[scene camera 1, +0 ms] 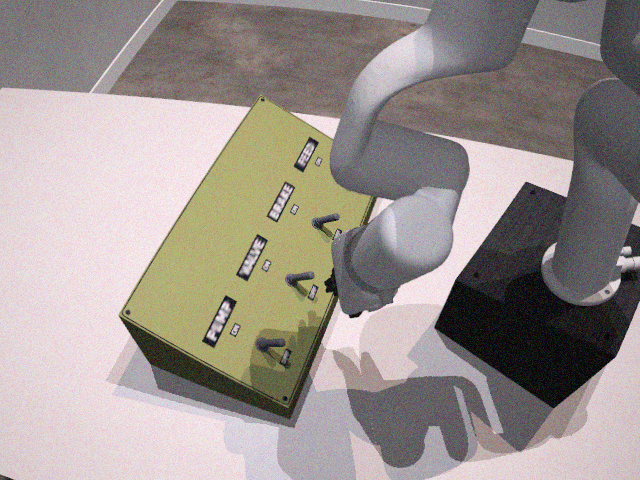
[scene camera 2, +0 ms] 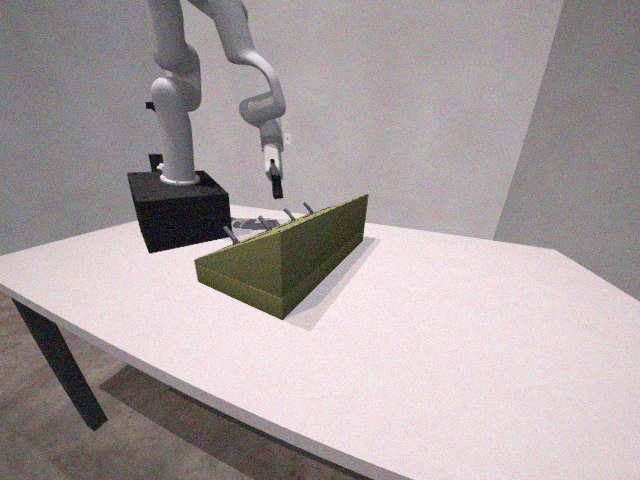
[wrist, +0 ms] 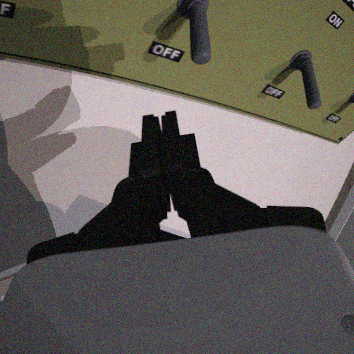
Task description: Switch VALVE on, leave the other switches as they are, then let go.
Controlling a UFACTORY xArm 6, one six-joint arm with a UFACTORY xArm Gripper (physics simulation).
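Seen in the pictures: gripper, fingertip midpoint: [scene camera 1: 335,286] [scene camera 2: 278,198] [wrist: 164,135]; arm's base, link origin: [scene camera 1: 580,272] [scene camera 2: 180,179].
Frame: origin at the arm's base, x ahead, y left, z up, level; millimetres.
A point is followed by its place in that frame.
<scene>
The VALVE lever [scene camera 1: 299,279] {y -26, x 423, z -84 mm} [scene camera 2: 289,214] {y -36, x 423, z -84 mm} [wrist: 200,37] {y -26, x 416, z -73 mm} on the sloping green panel [scene camera 1: 206,222] {y -91, x 572, z -35 mm} [scene camera 2: 320,248] {y -248, x 563, z -98 mm} leans toward its OFF plate. The PUMP lever [scene camera 1: 271,343] {y 87, x 457, z -78 mm} [scene camera 2: 308,207] {y 79, x 459, z -83 mm} and the BRAKE lever [scene camera 1: 325,222] {y -140, x 387, z -87 mm} [scene camera 2: 264,223] {y -151, x 386, z -85 mm} [wrist: 307,80] {y -140, x 386, z -83 mm} also lean toward OFF. The FEED lever [scene camera 2: 231,235] {y -264, x 353, z -84 mm} is hidden by the arm in scene camera 1, and part of it shows at the wrist view's right edge. My gripper [scene camera 2: 277,196] {y 8, x 370, z -43 mm} [wrist: 164,135] {y 8, x 370, z -43 mm} is shut and empty, above and apart from the levers, off the panel's low edge in the wrist view. Its fingertips are hidden in scene camera 1.
The panel stands on a white table [scene camera 1: 77,206] {y -244, x 909, z -196 mm} [scene camera 2: 439,335] {y -362, x 812, z -196 mm}. The black base block [scene camera 1: 496,330] {y 51, x 118, z -91 mm} [scene camera 2: 180,222] {y -136, x 94, z -114 mm} carries the arm beside the panel's low edge. The panel's high edge faces away from this block. Arm shadows fall on the table and the PUMP end.
</scene>
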